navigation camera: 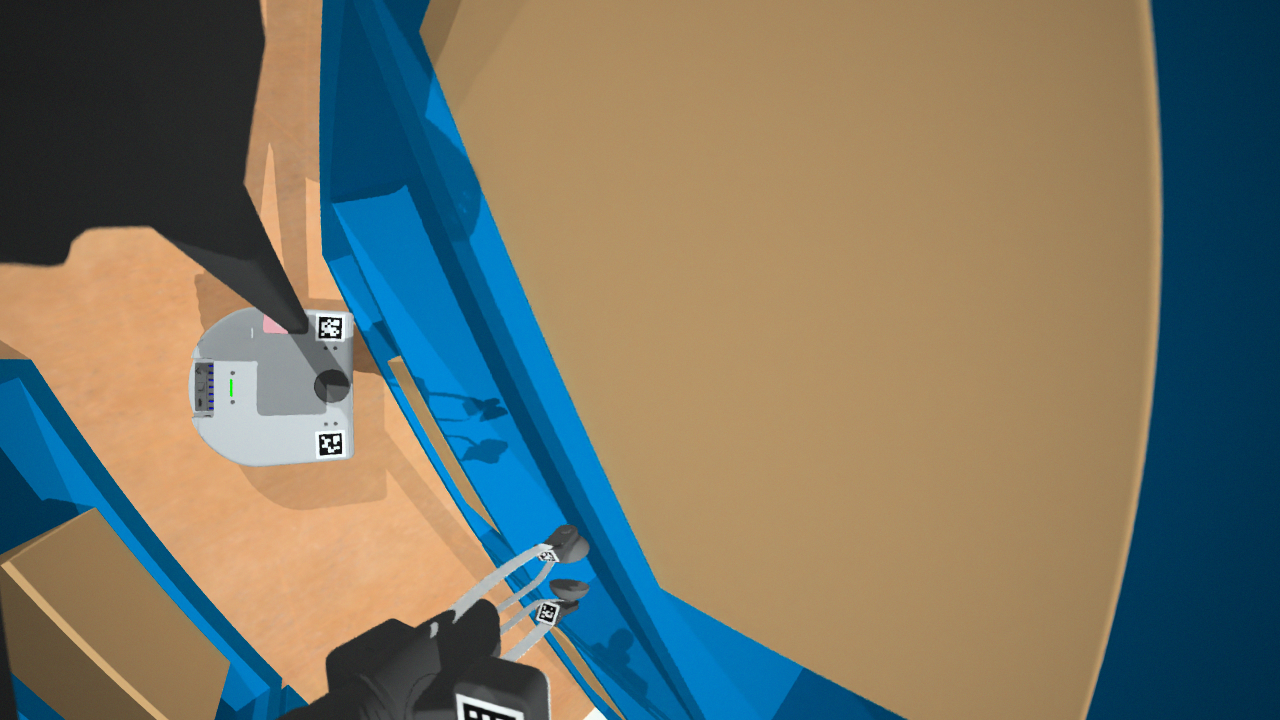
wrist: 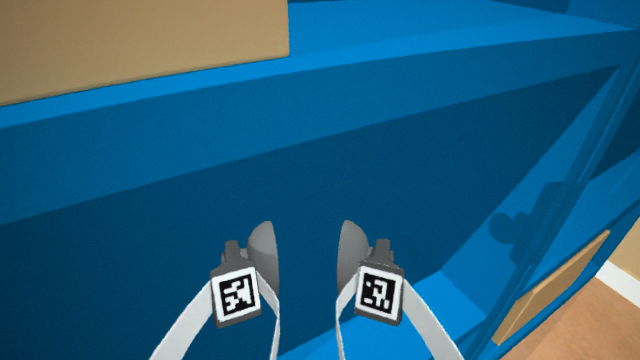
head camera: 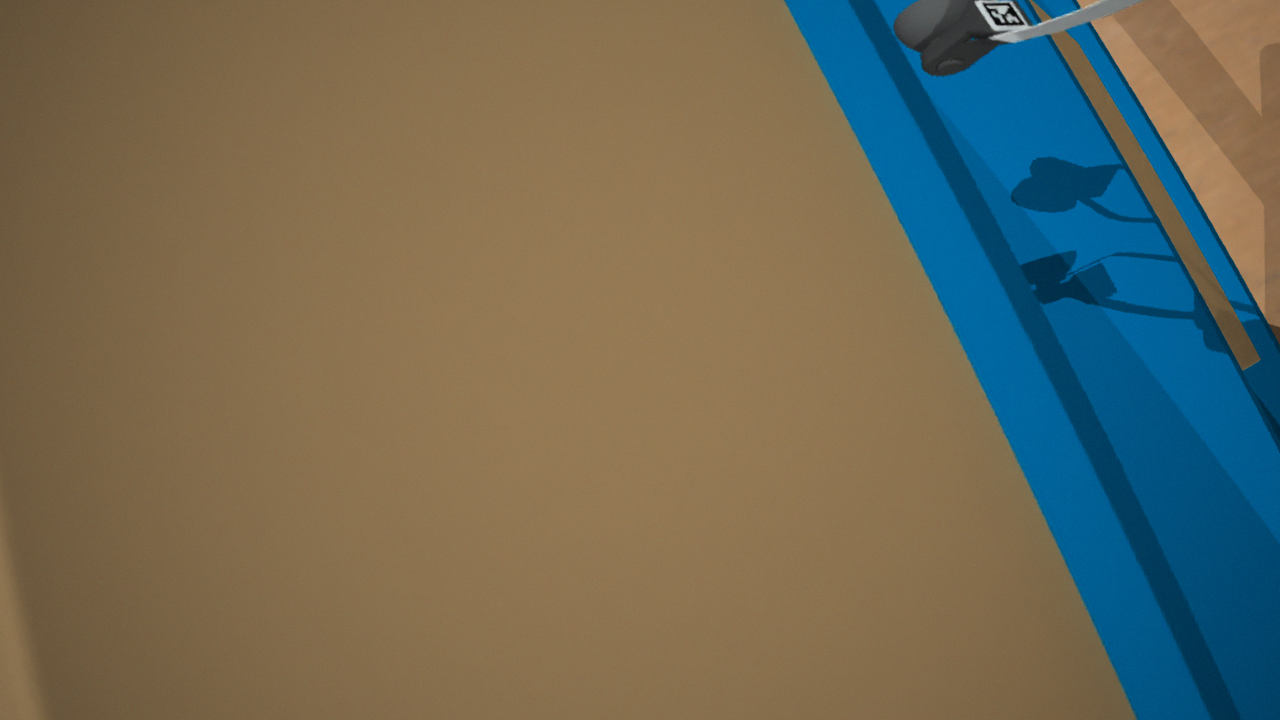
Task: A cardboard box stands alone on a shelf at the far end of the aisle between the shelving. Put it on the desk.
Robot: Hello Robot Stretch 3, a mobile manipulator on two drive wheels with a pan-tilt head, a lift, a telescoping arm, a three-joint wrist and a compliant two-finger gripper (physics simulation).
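Frame: origin at the robot's base, x left, y ahead, z down, level; metres.
Seen in the pictures: gripper, fingertip midpoint: [navigation camera: 579,559]; robot's base, origin of the base link: [navigation camera: 330,383].
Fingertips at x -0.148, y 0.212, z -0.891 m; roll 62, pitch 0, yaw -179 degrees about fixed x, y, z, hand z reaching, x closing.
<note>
Pixels of each thing's top centre, then the offset from my fingertips to it. Level surfaces: height alone.
- large cardboard box, middle of its top: [navigation camera: 1097,214] dx +0.270, dy +0.048, dz -0.370 m
- low cardboard box, middle of its top: [head camera: 990,239] [navigation camera: 509,420] dx +0.072, dy +0.148, dz +0.544 m
- aisle floor, its level: dz +0.891 m
A large cardboard box [head camera: 537,358] [navigation camera: 850,358] [wrist: 140,45] stands on an upper level of the blue shelving [head camera: 904,179] [navigation camera: 375,223] [wrist: 150,90]. It fills much of the head and navigation views; I cannot tell whether it is the task's box. My gripper [navigation camera: 569,565] [wrist: 308,246] is open, with nothing between its fingertips. It is at the shelving's front, in front of a lower bay and below the box's level. In the head view one fingertip [head camera: 935,35] shows at the top right. The desk does not show in these views.
A low cardboard box [head camera: 1154,188] [navigation camera: 438,438] [wrist: 550,290] sits at the bottom of this shelving. My base [navigation camera: 232,429] stands on the aisle floor [navigation camera: 295,555], close to the shelving. Another cardboard box [navigation camera: 116,608] sits in the opposite shelving at lower left.
</note>
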